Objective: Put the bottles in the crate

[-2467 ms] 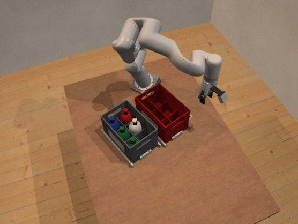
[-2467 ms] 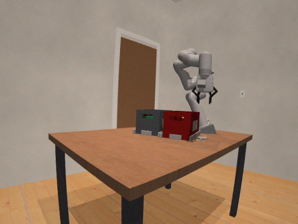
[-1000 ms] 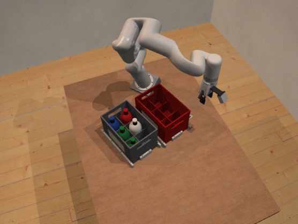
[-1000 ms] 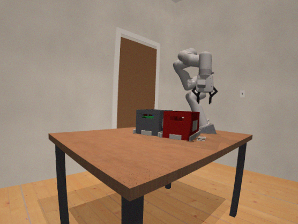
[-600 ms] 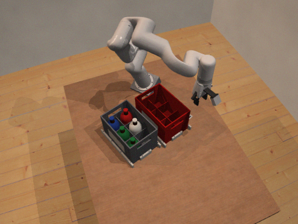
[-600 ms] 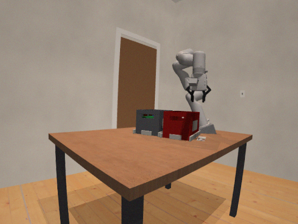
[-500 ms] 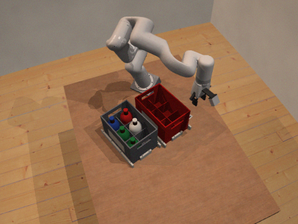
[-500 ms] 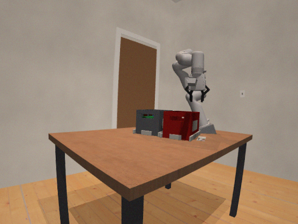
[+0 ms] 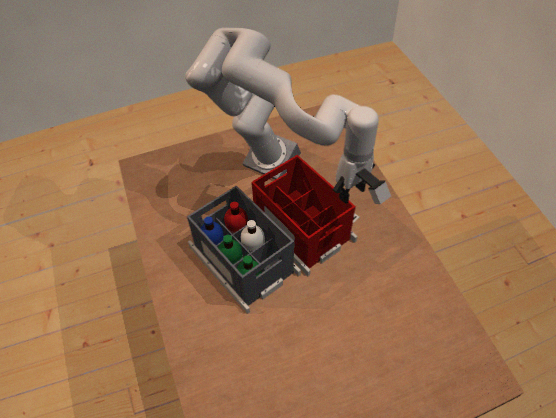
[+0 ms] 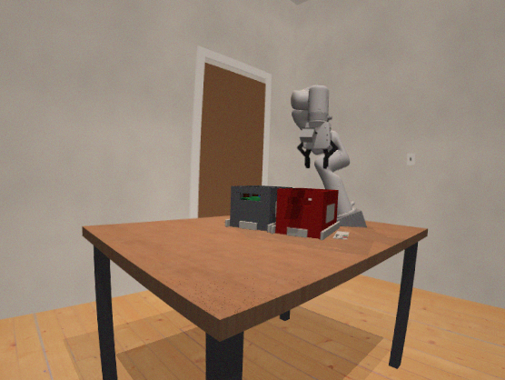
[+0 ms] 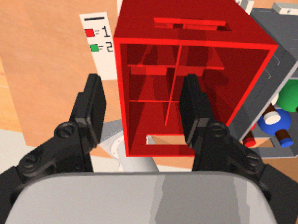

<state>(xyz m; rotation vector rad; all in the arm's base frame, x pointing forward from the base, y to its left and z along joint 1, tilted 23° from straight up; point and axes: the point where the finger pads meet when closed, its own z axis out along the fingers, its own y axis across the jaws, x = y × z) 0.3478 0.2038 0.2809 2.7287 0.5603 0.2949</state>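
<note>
Now: hand 310 mm to the left of the red bottle, 190 mm above it and 150 mm past it. Round my hand: white bottle (280 mm to the right, 190 mm below, 70 mm behind); then red crate (190 mm below, 110 mm behind, 100 mm to the right); then pick list (270 mm below, 150 mm behind, 40 mm to the left).
</note>
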